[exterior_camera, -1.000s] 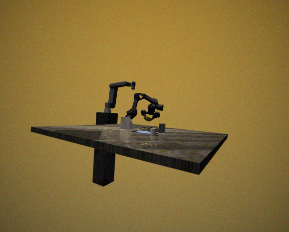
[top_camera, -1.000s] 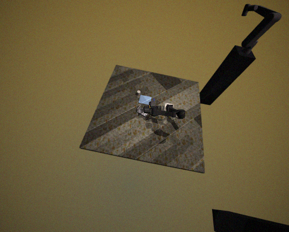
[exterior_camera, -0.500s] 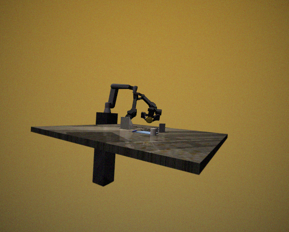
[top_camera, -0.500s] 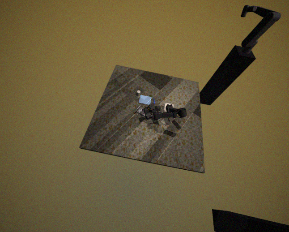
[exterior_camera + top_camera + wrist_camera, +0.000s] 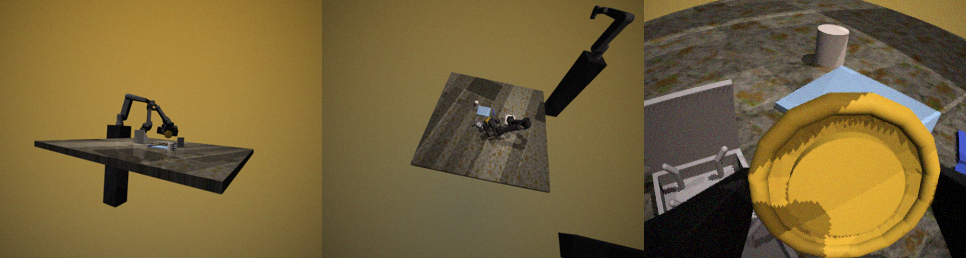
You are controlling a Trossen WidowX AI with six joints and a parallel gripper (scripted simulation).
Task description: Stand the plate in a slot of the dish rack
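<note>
Right now my gripper tip is 7 cm above the dish rack, 6 cm short of it and 3 cm to the right of it. Round my gripper tip: cup: 25 cm to the right, 15 cm ahead, 7 cm below; then light blue mat: 17 cm to the right, 9 cm below, 5 cm ahead; then yellow plate: 1 cm to the left.
</note>
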